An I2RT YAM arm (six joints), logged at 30 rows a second.
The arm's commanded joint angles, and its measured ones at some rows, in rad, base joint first. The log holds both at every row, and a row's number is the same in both.
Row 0, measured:
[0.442 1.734 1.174 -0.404 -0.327 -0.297]
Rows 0 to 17, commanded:
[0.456 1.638 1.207 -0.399 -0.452 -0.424]
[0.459 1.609 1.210 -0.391 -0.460 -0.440]
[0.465 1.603 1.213 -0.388 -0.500 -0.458]
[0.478 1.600 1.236 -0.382 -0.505 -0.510]
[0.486 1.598 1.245 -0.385 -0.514 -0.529]
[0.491 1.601 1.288 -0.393 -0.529 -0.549]
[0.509 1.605 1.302 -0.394 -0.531 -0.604]
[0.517 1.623 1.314 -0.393 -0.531 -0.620]
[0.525 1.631 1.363 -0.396 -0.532 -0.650]
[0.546 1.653 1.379 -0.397 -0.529 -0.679]
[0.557 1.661 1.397 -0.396 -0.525 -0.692]
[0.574 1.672 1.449 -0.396 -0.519 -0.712]
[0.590 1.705 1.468 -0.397 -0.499 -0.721]
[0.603 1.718 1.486 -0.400 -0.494 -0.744]
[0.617 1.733 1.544 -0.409 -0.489 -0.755]
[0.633 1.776 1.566 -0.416 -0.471 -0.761]
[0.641 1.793 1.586 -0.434 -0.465 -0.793]
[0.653 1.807 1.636 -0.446 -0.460 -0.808]
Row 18, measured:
[0.624 1.764 1.546 -0.419 -0.474 -0.717]
